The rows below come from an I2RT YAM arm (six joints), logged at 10 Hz.
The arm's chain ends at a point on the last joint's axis. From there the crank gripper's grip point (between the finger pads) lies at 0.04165 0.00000 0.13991 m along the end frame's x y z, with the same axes.
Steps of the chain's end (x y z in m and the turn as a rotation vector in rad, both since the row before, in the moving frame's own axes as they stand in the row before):
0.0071, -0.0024, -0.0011, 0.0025, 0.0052, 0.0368
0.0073, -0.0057, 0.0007, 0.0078, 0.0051, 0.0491
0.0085, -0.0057, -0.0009, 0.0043, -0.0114, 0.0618
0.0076, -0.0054, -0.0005, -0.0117, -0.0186, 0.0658
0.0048, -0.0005, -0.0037, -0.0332, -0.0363, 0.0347
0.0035, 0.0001, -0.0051, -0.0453, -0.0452, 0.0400
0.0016, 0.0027, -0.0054, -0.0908, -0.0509, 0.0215
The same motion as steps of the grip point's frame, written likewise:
0.0078, -0.0012, -0.0013, 0.0025, 0.0052, 0.0368
0.0080, -0.0047, 0.0005, 0.0078, 0.0051, 0.0491
0.0068, -0.0038, -0.0004, 0.0043, -0.0114, 0.0618
0.0048, -0.0011, 0.0002, -0.0117, -0.0186, 0.0658
-0.0004, 0.0055, -0.0024, -0.0332, -0.0363, 0.0347
-0.0030, 0.0080, -0.0035, -0.0453, -0.0452, 0.0400
-0.0057, 0.0163, -0.0041, -0.0908, -0.0509, 0.0215

